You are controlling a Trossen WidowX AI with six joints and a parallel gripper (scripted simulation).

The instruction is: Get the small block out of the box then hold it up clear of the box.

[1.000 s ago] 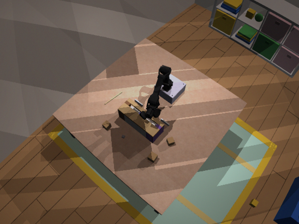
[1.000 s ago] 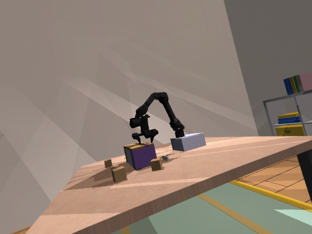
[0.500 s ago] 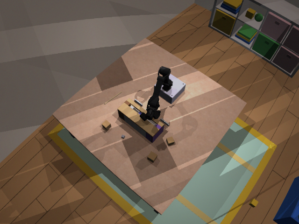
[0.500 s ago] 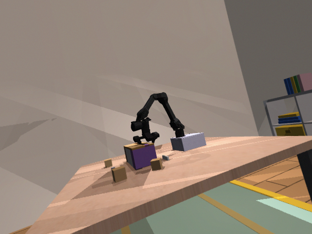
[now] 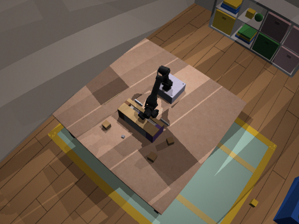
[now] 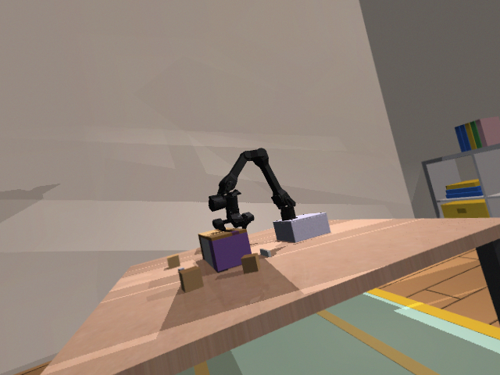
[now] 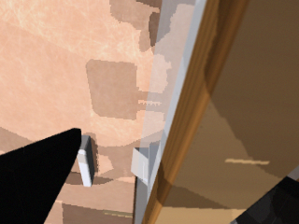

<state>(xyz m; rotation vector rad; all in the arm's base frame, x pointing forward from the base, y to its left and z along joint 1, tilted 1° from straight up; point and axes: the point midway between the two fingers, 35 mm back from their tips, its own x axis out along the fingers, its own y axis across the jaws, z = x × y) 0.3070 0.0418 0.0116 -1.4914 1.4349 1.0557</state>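
The blue block is 40 mm ahead of my gripper tip and 20 mm to the right of it. The rest, counted from my gripper tip: thin stick (360 mm to the right, 80 mm below, 50 mm ahead); grey piece (260 mm ahead, 80 mm below, 10 mm to the right); tan-topped box (30 mm ahead, 20 mm below).
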